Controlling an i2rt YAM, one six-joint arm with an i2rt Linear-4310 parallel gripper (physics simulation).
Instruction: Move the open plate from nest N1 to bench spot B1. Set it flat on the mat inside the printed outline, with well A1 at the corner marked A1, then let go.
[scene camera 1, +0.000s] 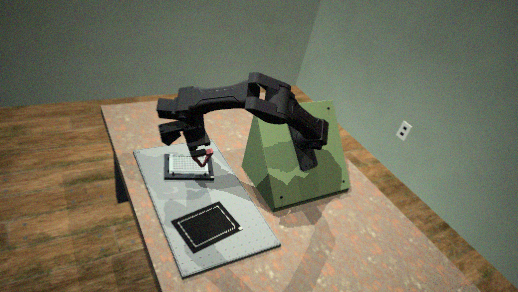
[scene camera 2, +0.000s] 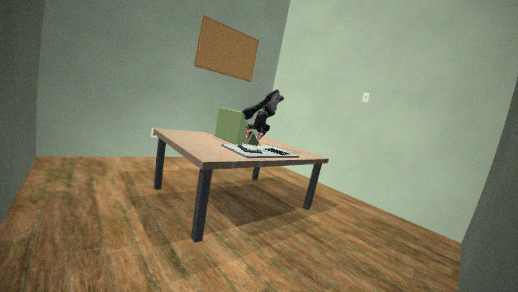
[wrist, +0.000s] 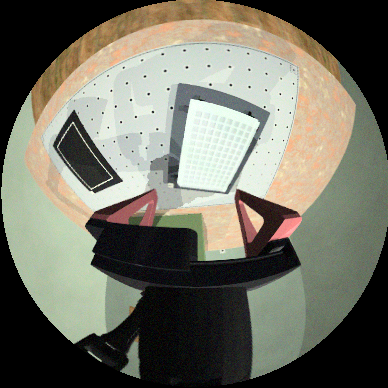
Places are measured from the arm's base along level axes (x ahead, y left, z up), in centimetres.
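Where they show: gripper, fingertip midpoint: (scene camera 1: 198, 156) (scene camera 2: 252, 139) (wrist: 195, 192); arm's base, link origin: (scene camera 1: 301, 140) (scene camera 2: 238, 121).
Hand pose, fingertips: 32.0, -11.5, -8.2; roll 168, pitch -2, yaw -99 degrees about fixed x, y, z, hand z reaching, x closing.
Observation:
Each offset is from my fingertips to the top centre of the thing, as dx, dy, dz. "*": to the spot under its first point. Level surfaces: height alone.
The white open plate @[+1.9, -2.9, -4.4] (scene camera 1: 185, 164) (wrist: 217, 147) with its grid of wells sits in the dark nest N1 @[* +9.6, +0.4, -6.0] (scene camera 1: 170, 177) (wrist: 182, 92) at the far end of the perforated board. My gripper (scene camera 2: 254, 135) (wrist: 195, 192) is open and empty, above the plate and apart from it. In the first scene view a red fingertip hides part of the plate's right side. The black mat of spot B1 @[* +6.8, +22.5, -6.8] (scene camera 1: 207, 226) (wrist: 84, 156) lies at the board's other end and bears a white printed outline. A small pale mark shows at its right corner in the first scene view. The well labels are too small to read.
The grey perforated board @[+2.9, +9.3, -6.9] (scene camera 1: 185, 192) (scene camera 2: 270, 155) (wrist: 145, 95) lies on the speckled table @[dz -8.3] (scene camera 1: 370, 235) (scene camera 2: 185, 145). A green wedge-shaped stand (scene camera 1: 320, 172) (scene camera 2: 230, 125) carries the arm beside the board. Arm shadows fall across the board.

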